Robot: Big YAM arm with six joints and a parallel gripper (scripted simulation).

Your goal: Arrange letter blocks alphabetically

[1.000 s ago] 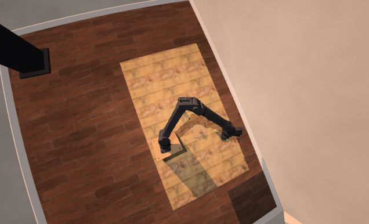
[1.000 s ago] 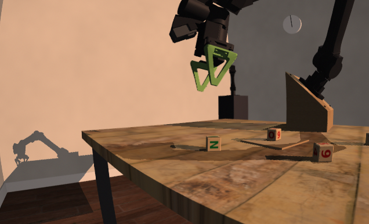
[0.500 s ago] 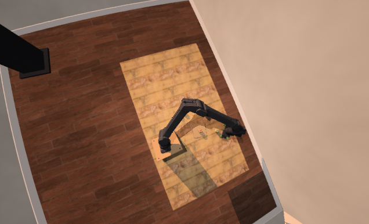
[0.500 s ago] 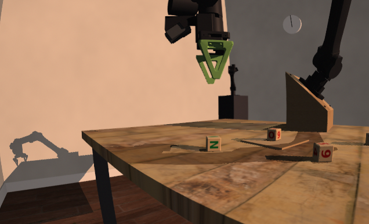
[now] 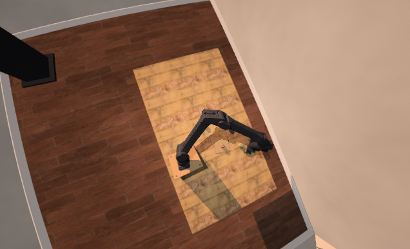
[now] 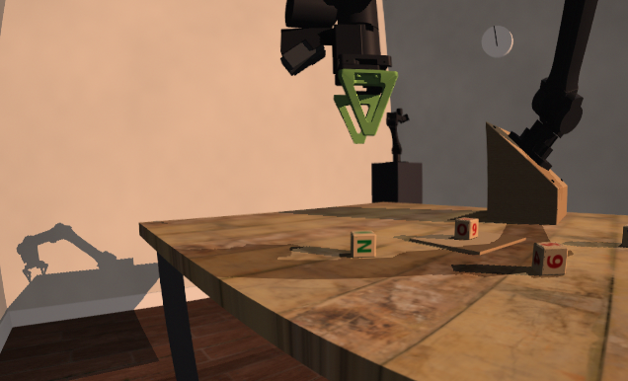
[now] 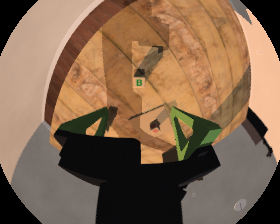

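The block is 14 cm below my hand. Round my hand: thin brown mat: 18 cm behind, 5 cm to the left, 15 cm below.
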